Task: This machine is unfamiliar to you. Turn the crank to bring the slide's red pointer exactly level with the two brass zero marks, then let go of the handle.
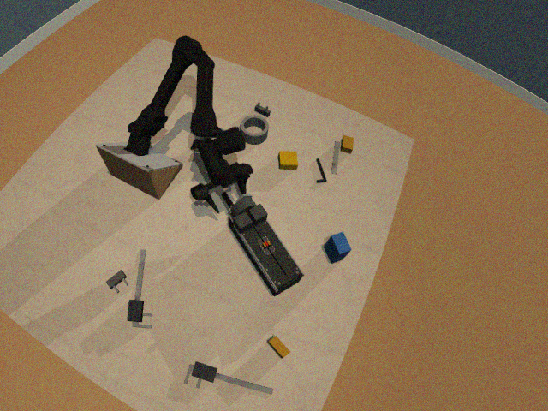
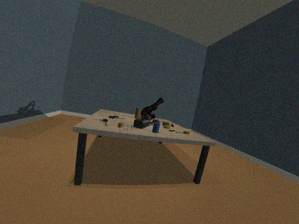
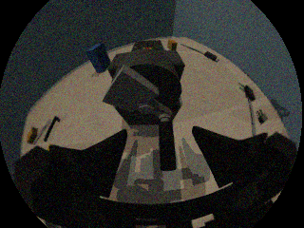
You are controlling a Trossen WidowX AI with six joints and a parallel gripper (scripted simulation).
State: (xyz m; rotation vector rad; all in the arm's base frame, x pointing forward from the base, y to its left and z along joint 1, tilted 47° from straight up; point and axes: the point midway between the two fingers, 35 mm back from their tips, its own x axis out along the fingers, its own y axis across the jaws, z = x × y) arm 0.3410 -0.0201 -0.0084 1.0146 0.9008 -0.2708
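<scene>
My gripper tip is now 20 mm past the crank handle, 10 mm to the right of it and 10 mm below it. Also, from my gripper tip: yellow block (90 mm ahead, 260 mm to the left, 40 mm below); red pointer (140 mm ahead, 80 mm to the right, 30 mm above); blue cube (340 mm ahead, 10 mm below).
</scene>
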